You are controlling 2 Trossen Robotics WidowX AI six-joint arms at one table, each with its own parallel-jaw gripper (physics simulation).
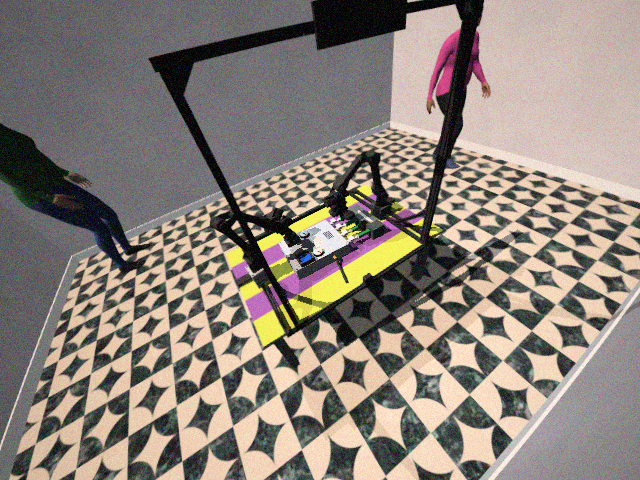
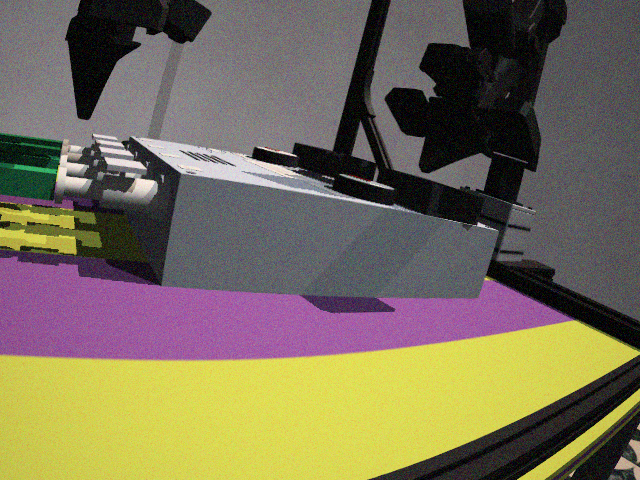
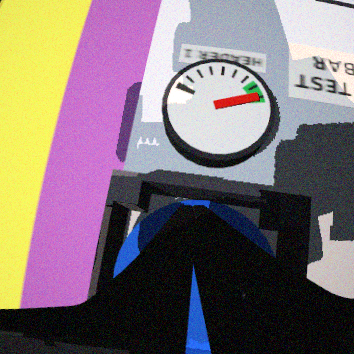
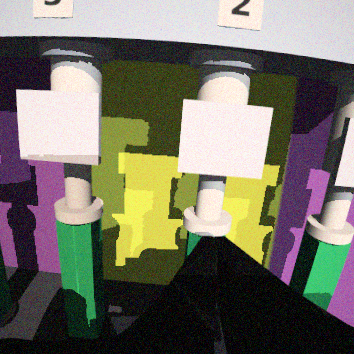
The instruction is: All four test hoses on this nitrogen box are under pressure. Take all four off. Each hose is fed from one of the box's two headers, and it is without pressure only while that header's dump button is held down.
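Seen in the pictures: left gripper, fingertip midpoint: (image 2: 422,169) (image 3: 190,216); right gripper, fingertip midpoint: (image 1: 343,220) (image 2: 83,119) (image 4: 211,246); left arm's base, origin of the base link: (image 1: 256,267) (image 2: 499,198); right arm's base, origin of the base link: (image 1: 381,203).
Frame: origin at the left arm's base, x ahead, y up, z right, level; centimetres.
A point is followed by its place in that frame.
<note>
The grey nitrogen box (image 1: 318,245) @[z 9.8, x 36.5, y -3.1 cm] (image 2: 318,243) @[z -7.8, x 42.8, y -6.8 cm] stands on the yellow and purple table top (image 1: 375,257) @[z 35.2, x 58.0, y -11.2 cm]. My left gripper (image 3: 190,216) @[z -5.9, x 29.9, y 0.8 cm] (image 1: 295,239) @[z -5.9, x 29.9, y 0.8 cm] is shut with nothing between its fingers, and its tips rest over the blue dump button (image 3: 130,246) @[z -8.5, x 28.8, y -1.5 cm] (image 1: 305,258) @[z 13.9, x 24.4, y -1.5 cm]. The HEADER 1 gauge (image 3: 218,109) @[z -4.4, x 35.4, y -1.7 cm] has its red needle in the green mark. My right gripper (image 4: 211,246) @[z 5.7, x 60.1, y -1.1 cm] (image 1: 339,210) @[z 5.7, x 60.1, y -1.1 cm] is shut and empty, with its tips just below the white collar of hose 2 (image 4: 208,219) @[z 5.6, x 60.9, y -4.9 cm]. Green hose 3 (image 4: 75,260) @[z 13.0, x 62.9, y -4.7 cm] and another hose (image 4: 324,267) @[z -0.8, x 64.3, y -4.7 cm] sit plugged in on either side, each with a white tag (image 4: 225,138) @[z 4.9, x 56.5, y -3.4 cm].
A tall black frame (image 1: 447,133) @[z 48.1, x 84.4, y 53.0 cm] stands over the table. A person in pink (image 1: 453,71) stands at the far right and another person (image 1: 99,224) at the left edge. A dark block (image 1: 377,229) @[z 24.8, x 70.9, y -4.1 cm] holds the hoses' far ends.
</note>
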